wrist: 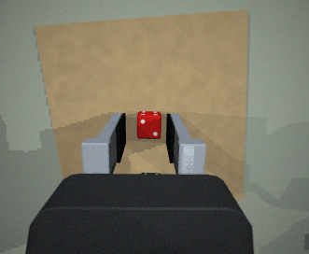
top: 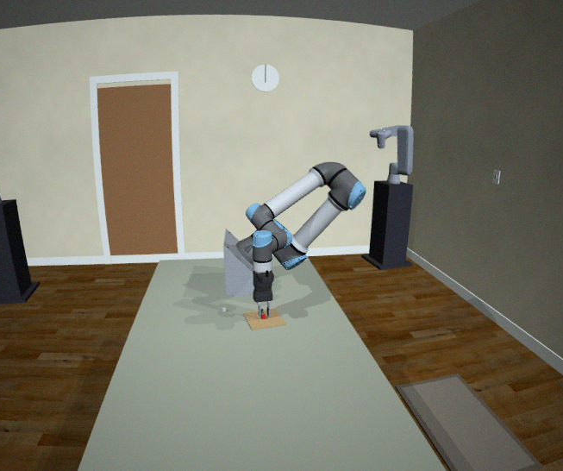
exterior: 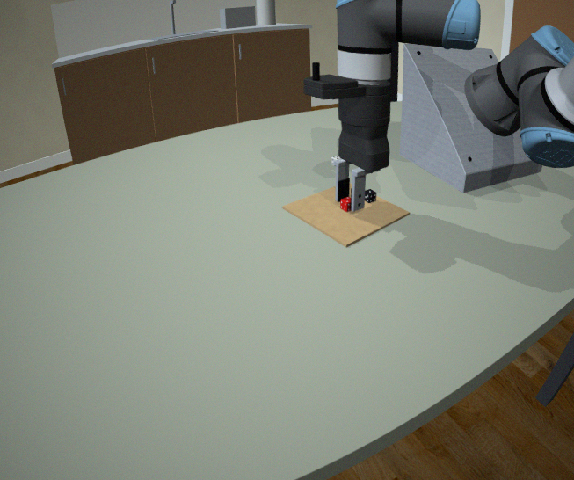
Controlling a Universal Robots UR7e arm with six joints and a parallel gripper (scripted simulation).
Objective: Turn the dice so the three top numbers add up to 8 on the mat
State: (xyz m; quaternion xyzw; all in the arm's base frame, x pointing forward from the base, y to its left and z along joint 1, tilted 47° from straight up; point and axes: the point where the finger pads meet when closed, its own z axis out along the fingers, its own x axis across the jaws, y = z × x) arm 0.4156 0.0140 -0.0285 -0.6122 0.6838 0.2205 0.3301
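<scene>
My gripper is now 2 cm above the red die. Round my hand: tan mat: 3 cm below; white die: 10 cm behind, 15 cm to the right, 2 cm below.
</scene>
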